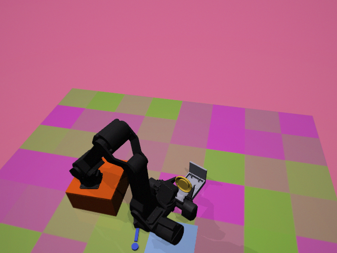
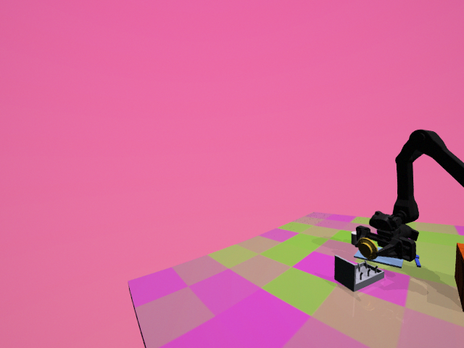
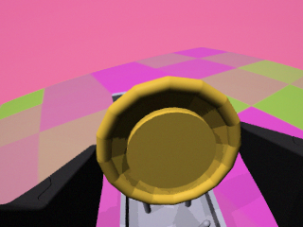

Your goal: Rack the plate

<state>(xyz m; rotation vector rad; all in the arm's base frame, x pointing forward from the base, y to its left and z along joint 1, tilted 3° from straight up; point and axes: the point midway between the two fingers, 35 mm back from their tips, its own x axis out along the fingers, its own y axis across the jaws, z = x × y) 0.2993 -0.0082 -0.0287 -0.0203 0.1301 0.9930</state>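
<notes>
The grey dish rack lies 1 cm ahead of my gripper tip, 3 cm to the left of it and 6 cm below it. Round my gripper tip: light blue mat: 4 cm behind, 17 cm to the right, 8 cm below; blue spoon: 15 cm behind, 17 cm to the right, 8 cm below; yellow plate: 1 cm to the right.
</notes>
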